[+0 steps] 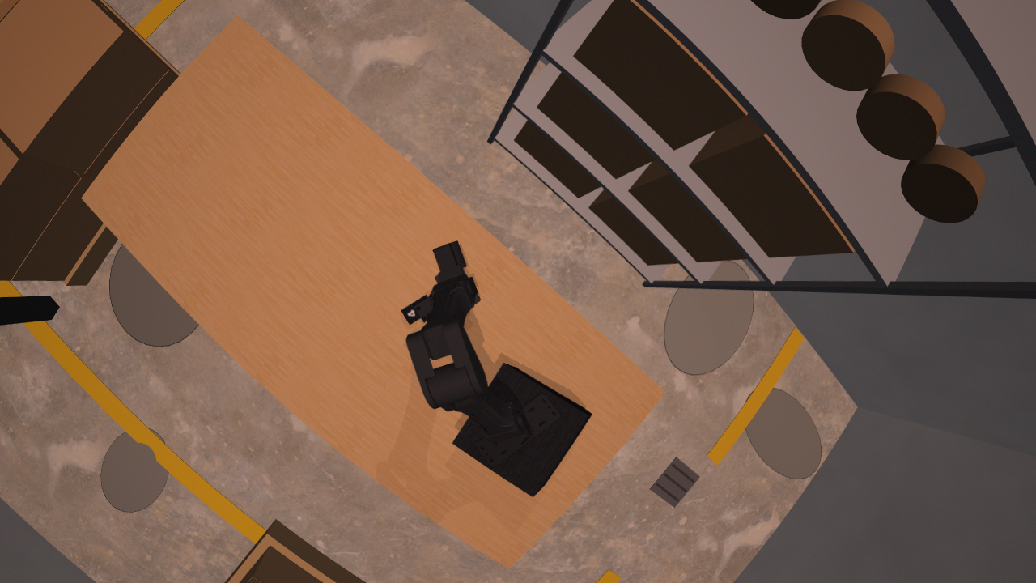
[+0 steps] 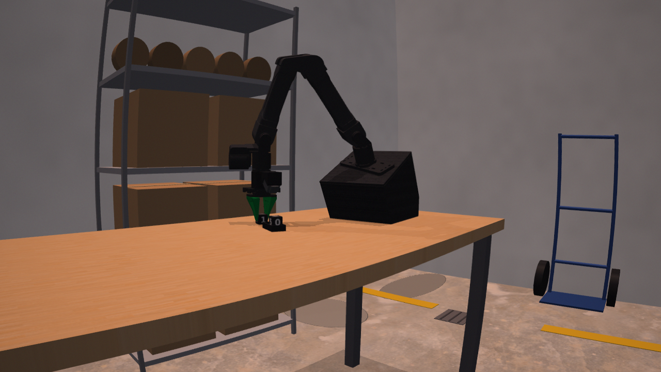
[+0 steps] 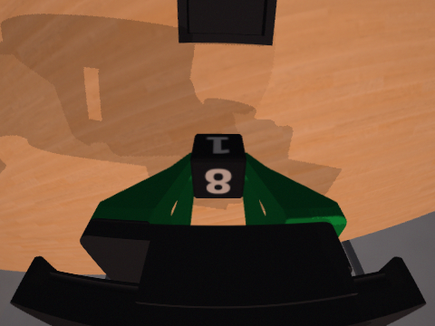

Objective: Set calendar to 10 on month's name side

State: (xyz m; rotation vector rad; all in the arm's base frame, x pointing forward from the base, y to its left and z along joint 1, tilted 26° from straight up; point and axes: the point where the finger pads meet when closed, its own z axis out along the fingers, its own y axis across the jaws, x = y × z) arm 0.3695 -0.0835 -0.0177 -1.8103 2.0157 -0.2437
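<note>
Now: the black tray 11 cm to the left of my hand, 1 cm below it and 1 cm ahead of it.
</note>
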